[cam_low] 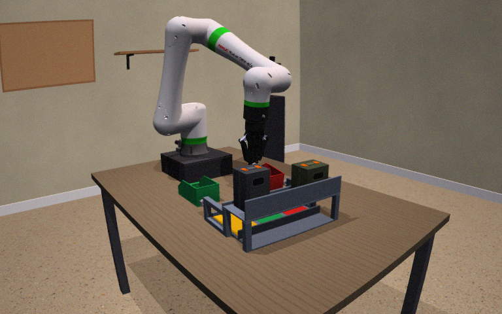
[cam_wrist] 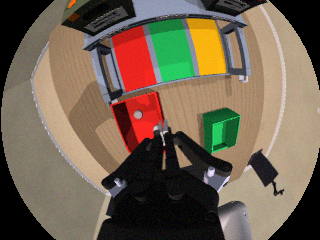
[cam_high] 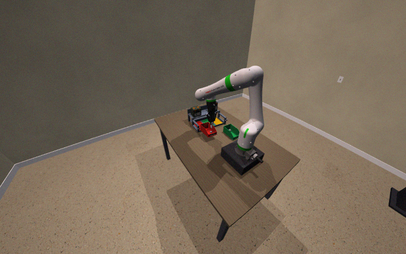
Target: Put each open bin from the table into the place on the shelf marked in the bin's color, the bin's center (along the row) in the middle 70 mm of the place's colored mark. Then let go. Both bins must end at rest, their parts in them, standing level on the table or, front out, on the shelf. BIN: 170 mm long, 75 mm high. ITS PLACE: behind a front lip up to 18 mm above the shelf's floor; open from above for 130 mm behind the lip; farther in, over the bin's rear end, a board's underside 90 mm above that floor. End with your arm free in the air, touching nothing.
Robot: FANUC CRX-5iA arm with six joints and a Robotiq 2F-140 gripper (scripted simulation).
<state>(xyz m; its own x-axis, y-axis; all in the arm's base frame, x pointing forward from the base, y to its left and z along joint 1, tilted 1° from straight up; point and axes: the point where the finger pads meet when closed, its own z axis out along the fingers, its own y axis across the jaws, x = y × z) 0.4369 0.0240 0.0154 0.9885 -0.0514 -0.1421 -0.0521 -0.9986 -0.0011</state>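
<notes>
Right now the red bin is 1 cm behind my hand, 5 cm to the left of it and 4 cm below it. Also, from my hand: green bin: 13 cm behind, 18 cm to the right, 8 cm below; then olive box: 28 cm ahead, 3 cm to the left, 3 cm above; then black box: 26 cm ahead, 20 cm to the right, 5 cm above.
</notes>
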